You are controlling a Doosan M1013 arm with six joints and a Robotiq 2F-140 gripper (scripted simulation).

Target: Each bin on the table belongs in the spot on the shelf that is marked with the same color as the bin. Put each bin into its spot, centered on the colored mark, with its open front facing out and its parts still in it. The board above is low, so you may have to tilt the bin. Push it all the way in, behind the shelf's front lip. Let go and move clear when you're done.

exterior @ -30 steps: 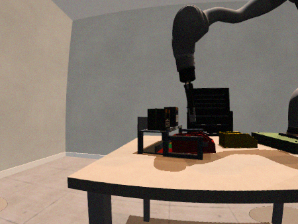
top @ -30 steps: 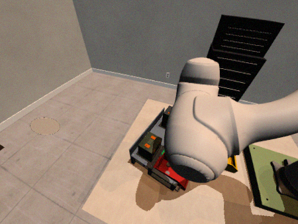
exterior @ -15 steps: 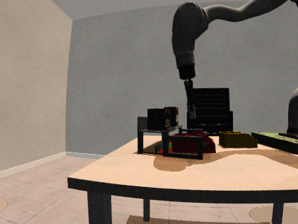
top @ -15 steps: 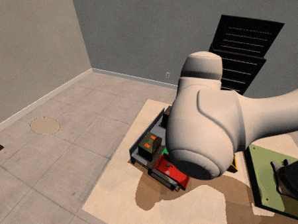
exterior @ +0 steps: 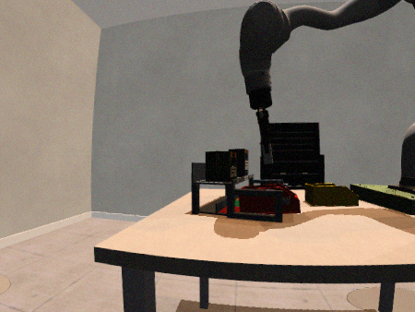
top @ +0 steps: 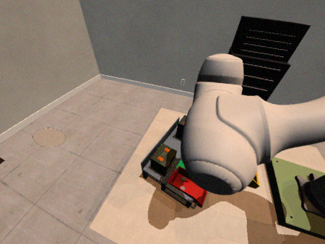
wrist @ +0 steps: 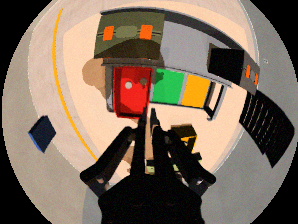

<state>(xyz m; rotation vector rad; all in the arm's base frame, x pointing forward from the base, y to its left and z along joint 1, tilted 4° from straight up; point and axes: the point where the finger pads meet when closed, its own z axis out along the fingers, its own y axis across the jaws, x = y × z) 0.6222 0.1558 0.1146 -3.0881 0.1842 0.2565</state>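
The red bin lies 14 cm below my hand and 5 cm to the left of it. The rest, counted from my hand: yellow bin (25 cm behind, 15 cm to the right, 15 cm below); then dark box (20 cm to the right, 12 cm ahead, 3 cm below).
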